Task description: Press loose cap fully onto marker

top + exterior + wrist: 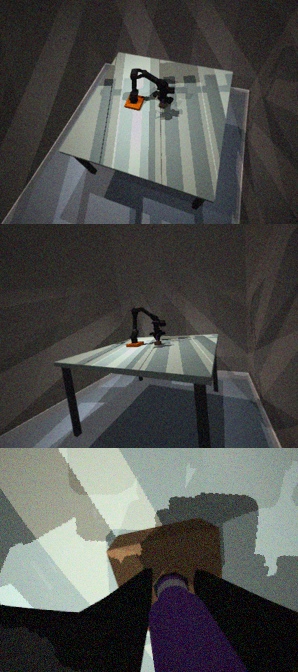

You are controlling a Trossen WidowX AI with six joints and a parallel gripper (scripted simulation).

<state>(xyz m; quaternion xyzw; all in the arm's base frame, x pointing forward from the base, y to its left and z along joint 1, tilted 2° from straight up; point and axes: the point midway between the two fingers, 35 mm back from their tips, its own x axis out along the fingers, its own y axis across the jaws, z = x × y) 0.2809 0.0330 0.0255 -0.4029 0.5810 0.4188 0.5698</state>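
The marker cap lies 5 cm above my gripper tip and 1 cm to the right of it. From my gripper tip the other things lie so: holder block: 2 cm below, 1 cm to the right.
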